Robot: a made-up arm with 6 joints.
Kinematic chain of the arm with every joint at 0, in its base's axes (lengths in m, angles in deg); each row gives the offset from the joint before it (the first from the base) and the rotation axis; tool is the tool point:
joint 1: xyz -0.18 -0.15 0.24 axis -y
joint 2: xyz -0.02 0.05 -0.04 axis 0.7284 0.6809 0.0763
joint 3: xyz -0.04 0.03 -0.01 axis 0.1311 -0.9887 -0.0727
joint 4: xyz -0.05 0 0 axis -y
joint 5: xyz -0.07 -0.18 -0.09 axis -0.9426 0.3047 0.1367
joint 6: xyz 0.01 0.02 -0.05 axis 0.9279 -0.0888 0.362
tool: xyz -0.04 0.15 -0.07
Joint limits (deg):
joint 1: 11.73..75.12
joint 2: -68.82..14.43
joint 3: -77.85..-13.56
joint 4: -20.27..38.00
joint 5: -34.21..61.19
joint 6: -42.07..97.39
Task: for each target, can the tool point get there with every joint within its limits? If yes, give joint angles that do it. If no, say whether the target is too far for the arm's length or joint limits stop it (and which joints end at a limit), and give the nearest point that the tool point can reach.
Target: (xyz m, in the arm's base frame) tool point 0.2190 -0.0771 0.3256
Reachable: no: joint limits stop it (at a limit: joint 1, joint 3, joint 4, joint 6) | nearest point 0.0794 -0.1720 0.1936 | short by 0.214 m
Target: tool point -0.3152 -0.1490 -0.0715
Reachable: yes | joints 48.74 7.52 -36.18 15.16 40.48 45.06
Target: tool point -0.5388 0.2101 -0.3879
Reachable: no: too far | nearest point -0.3814 -0.0677 -0.1125 | short by 0.422 m
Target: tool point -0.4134 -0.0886 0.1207
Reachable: yes | joints 51.81 -10.11 -71.26 -10.74 16.58 49.97
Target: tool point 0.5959 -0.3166 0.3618
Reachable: no: too far | nearest point 0.1266 -0.2851 0.1626 | short by 0.511 m
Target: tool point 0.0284 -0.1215 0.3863
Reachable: no: joint limits stop it (at a limit: joint 1, joint 3, joint 4, joint 5) | nearest point 0.0054 -0.2196 0.2746 | short by 0.150 m
